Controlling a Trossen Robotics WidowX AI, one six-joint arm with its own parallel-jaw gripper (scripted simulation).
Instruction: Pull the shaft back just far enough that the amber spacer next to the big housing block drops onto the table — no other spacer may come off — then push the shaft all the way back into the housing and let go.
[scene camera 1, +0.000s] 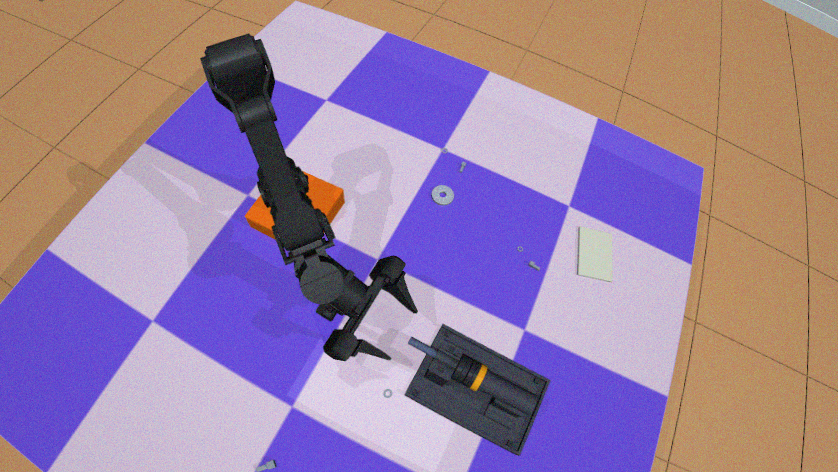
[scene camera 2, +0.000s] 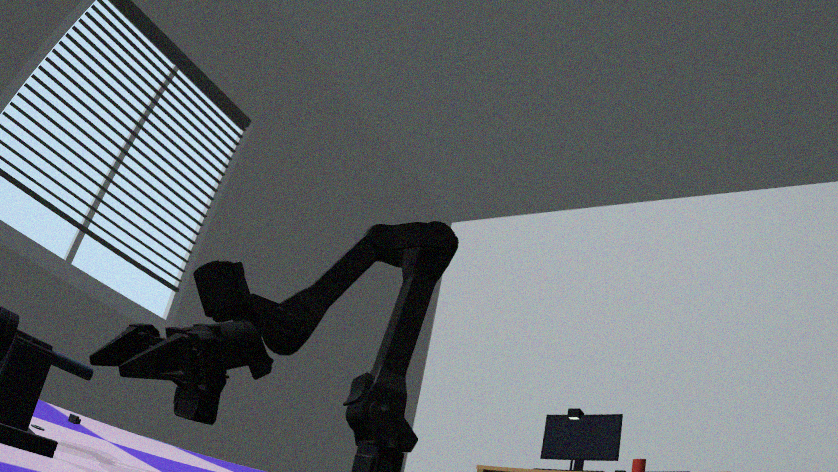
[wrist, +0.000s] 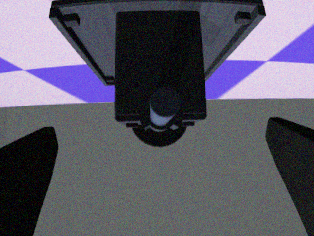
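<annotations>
My gripper is visible in the wrist view (163, 133), in scene camera 1 and in scene camera 2. On my gripper, (scene camera 1: 397, 287) and (scene camera 2: 172, 335) are the same spot. A pale card is visible in scene camera 1 (595, 261); it is out of frame in scene camera 2, and it is out of frame in the wrist view.
</annotations>
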